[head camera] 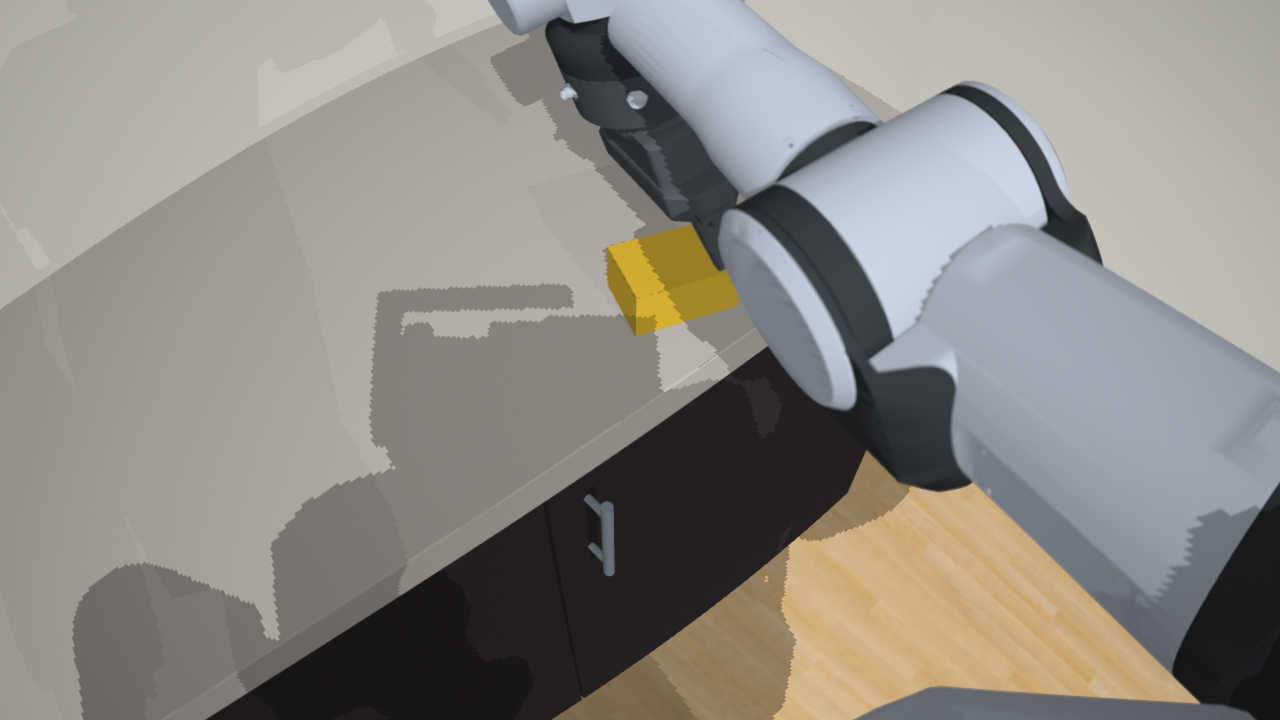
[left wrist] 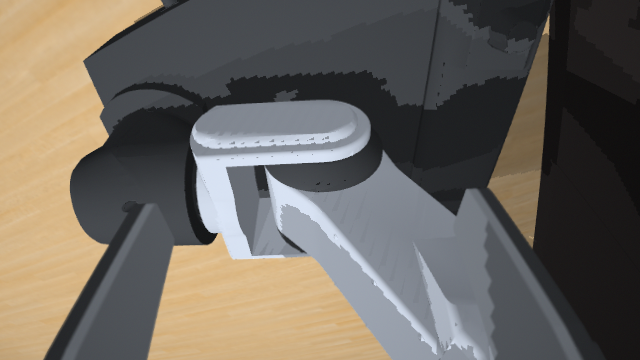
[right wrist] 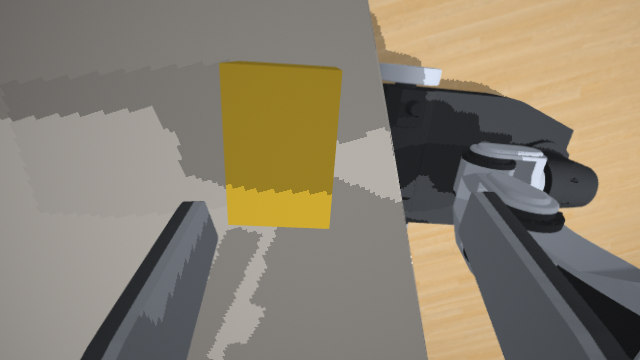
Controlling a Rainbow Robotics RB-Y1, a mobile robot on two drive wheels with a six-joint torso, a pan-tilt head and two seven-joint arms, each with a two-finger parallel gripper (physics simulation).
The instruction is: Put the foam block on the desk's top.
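Frame: origin at the robot's base, x right, y back, z down, level; metres.
Seen in the pictures: left gripper, fingertip midpoint: [left wrist: 312,215]; right gripper, fingertip midpoint: [head camera: 691,221] [right wrist: 336,215].
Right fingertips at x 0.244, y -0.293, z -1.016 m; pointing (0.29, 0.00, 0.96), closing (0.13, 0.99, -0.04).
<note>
Pixels of each thing's middle, then the offset from my right fingertips to it. "*": a spot on its surface instead. Level surfaces: height alone.
- foam block at the middle of its body: [right wrist: 283,143] [head camera: 673,276] dx +0.001, dy -0.026, dz +0.084 m
- grey top at its surface level: dz +0.106 m
- metal handle at a spot on its surface: [head camera: 607,539] * dx -0.100, dy +0.091, dz +0.260 m
- Wooden floor at its surface level: dz +1.016 m
The foam block [head camera: 667,268] [right wrist: 280,140] is a yellow box lying flat on the grey top [head camera: 205,313] [right wrist: 90,165] of a dark-fronted desk or cabinet, near its front edge. It is partly in shadow, and its right end is hidden by the arm in the head view. My right gripper [head camera: 707,237] [right wrist: 336,215] is open and empty just above the block. In the right wrist view its fingers stand wide, left and right of the block's near end. My left gripper [left wrist: 312,215] is open and empty, away from the block, which does not show in the left wrist view.
The dark front [head camera: 698,474] carries a metal handle [head camera: 607,539]. Wooden floor [head camera: 886,608] [left wrist: 240,310] [right wrist: 500,40] lies beside and below. My robot's dark base [left wrist: 300,55] [right wrist: 450,120] stands close to the top's edge. My right arm [head camera: 930,188] covers the right part of the head view.
</note>
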